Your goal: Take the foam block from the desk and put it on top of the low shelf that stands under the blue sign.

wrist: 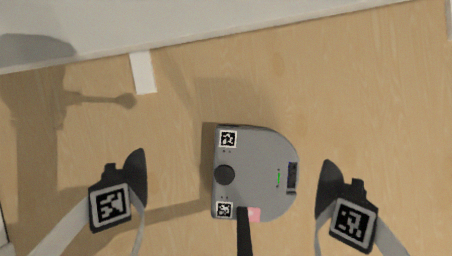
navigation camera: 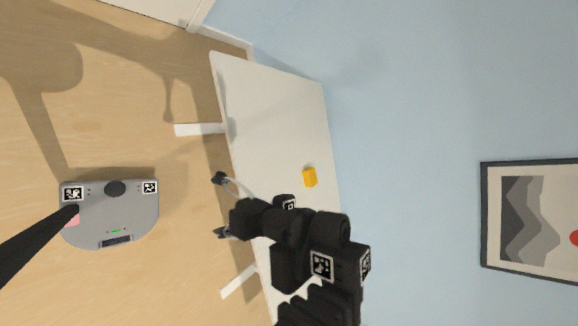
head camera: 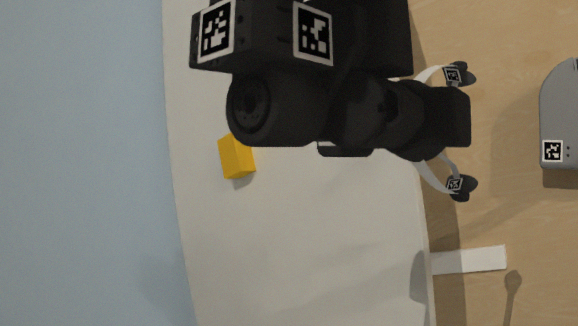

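Pixels of known places: gripper, between the fingertips: [wrist: 231, 173] [navigation camera: 217, 203]; robot's base, origin of its link: [wrist: 227, 164] [navigation camera: 115, 188].
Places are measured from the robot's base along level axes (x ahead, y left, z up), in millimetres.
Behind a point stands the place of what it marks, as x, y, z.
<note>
The yellow foam block [head camera: 237, 159] {24, -705, 765} [navigation camera: 310, 177] {15, -709, 765} lies on the white desk [head camera: 300, 225] {152, -563, 721} [navigation camera: 270, 115] {305, -485, 721} [wrist: 200, 20] {23, -336, 721}, near its wall side. In the head camera view the wrist covers a corner of it. My gripper [head camera: 465, 131] {-21, -192, 820} [navigation camera: 219, 205] {-21, -192, 820} [wrist: 231, 173] {-21, -192, 820} is open, with its fingers wide apart and no object between them. It hangs out past the desk's front edge, over the floor, on the side away from the wall and well apart from the block. The low shelf and the blue sign do not show in these views.
My grey wheeled base [head camera: 560, 110] {-113, -105, 160} [navigation camera: 135, 215] {-132, -71, 160} [wrist: 260, 150] {-119, -96, 160} stands on the wooden floor in front of the desk. A white desk leg [head camera: 470, 260] [navigation camera: 197, 129] [wrist: 143, 72] sticks out below the front edge. A blue wall [head camera: 85, 150] {1, -1142, 991} [navigation camera: 410, 125] {272, -1084, 1188} with a framed picture [navigation camera: 484, 215] {-203, -1163, 1458} runs behind the desk.
</note>
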